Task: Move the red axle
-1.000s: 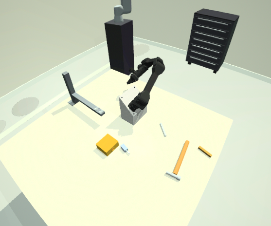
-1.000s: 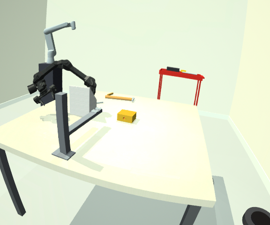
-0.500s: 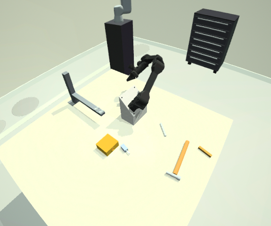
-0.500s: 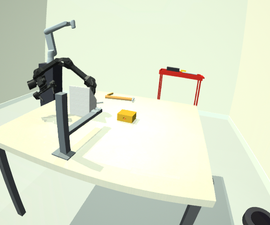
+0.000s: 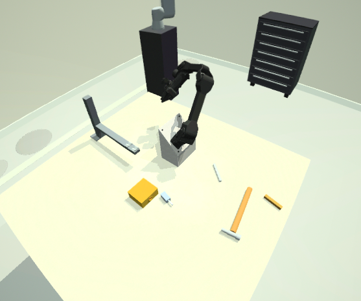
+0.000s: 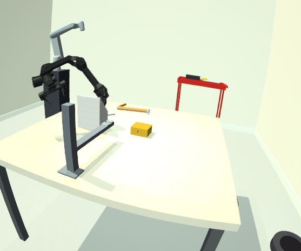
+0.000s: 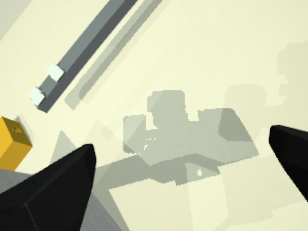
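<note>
My gripper tip is now 44 cm short of the pale cube, 34 cm to the right of it and 20 cm above it. Round my gripper tip: yellow beam (48 cm ahead, 21 cm to the left, 19 cm below); orange bar (79 cm to the left, 21 cm below, 19 cm ahead); white rod (47 cm to the left, 21 cm below, 16 cm ahead).
</note>
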